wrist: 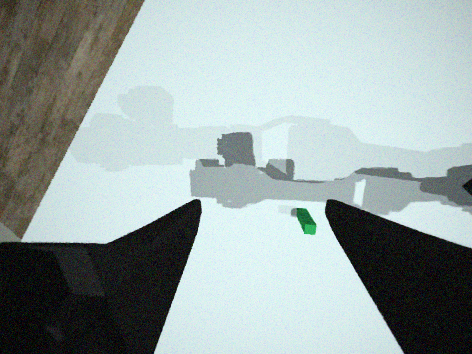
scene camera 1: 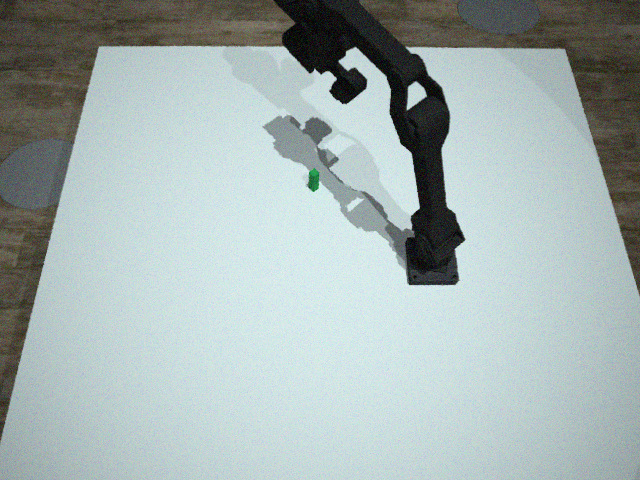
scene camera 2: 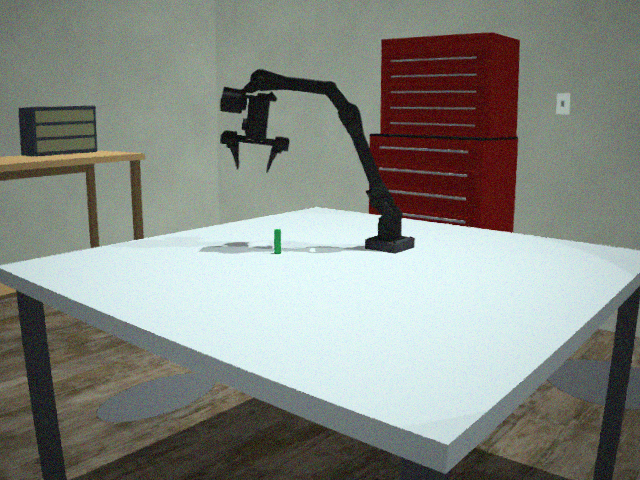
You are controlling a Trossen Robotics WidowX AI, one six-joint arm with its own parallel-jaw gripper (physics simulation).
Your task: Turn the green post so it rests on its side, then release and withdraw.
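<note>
The green post (scene camera 1: 313,180) (scene camera 2: 277,241) (wrist: 306,221) stands upright on the white table (scene camera 1: 206,335) (scene camera 2: 330,320). My gripper (scene camera 2: 252,170) (wrist: 262,205) is open and empty. Its fingers point down, high above the table in the scene camera 2 view. In the wrist view the post shows far below, between the two fingertips and closer to the right one. In the scene camera 1 view the fingertips are hard to make out among the dark arm parts, which show above and to the right of the post.
The arm's base (scene camera 1: 432,270) (scene camera 2: 389,243) stands on the table to the right of the post. The arm's shadow falls on the table beside the post. A red tool cabinet (scene camera 2: 496,180) and a wooden bench (scene camera 2: 118,156) with a small drawer unit (scene camera 2: 65,130) stand beyond the table.
</note>
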